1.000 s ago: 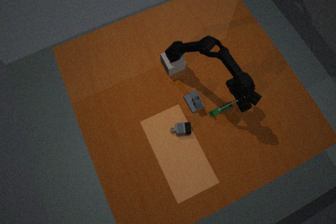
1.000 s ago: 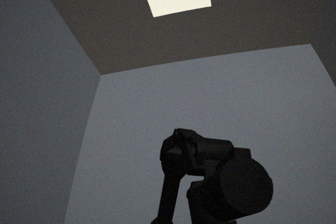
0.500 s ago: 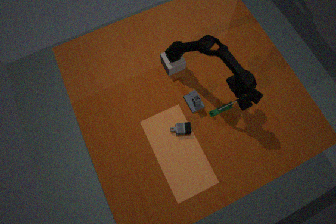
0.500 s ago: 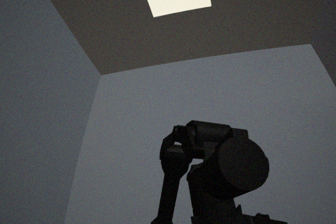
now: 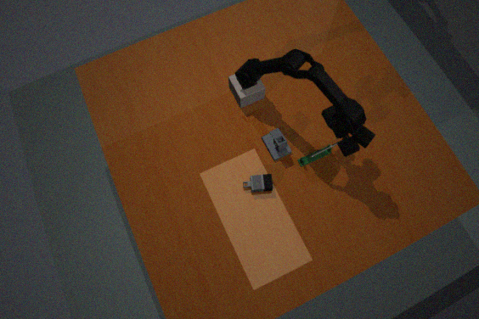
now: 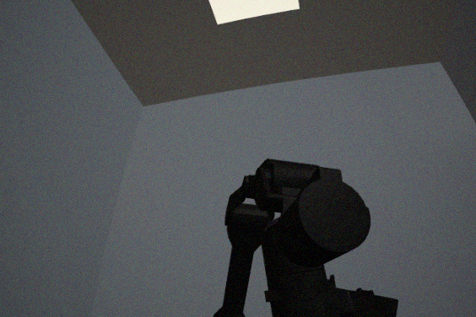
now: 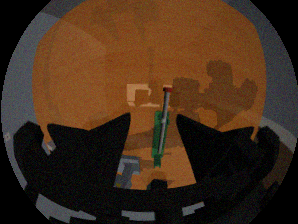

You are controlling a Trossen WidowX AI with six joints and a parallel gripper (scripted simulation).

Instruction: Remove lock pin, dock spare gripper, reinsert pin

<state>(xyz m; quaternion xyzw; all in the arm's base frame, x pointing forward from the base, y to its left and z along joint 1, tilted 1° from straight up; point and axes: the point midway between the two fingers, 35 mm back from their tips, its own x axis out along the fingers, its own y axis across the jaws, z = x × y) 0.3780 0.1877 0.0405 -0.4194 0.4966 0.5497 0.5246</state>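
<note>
The flat green strip is 10 mm ahead of my gripper tip, 90 mm to the right of it and 70 mm below it. Round my gripper tip: spare gripper 10 mm ahead, 350 mm to the right, 70 mm below; grey mount 90 mm behind, 200 mm to the right, 40 mm below.
</note>
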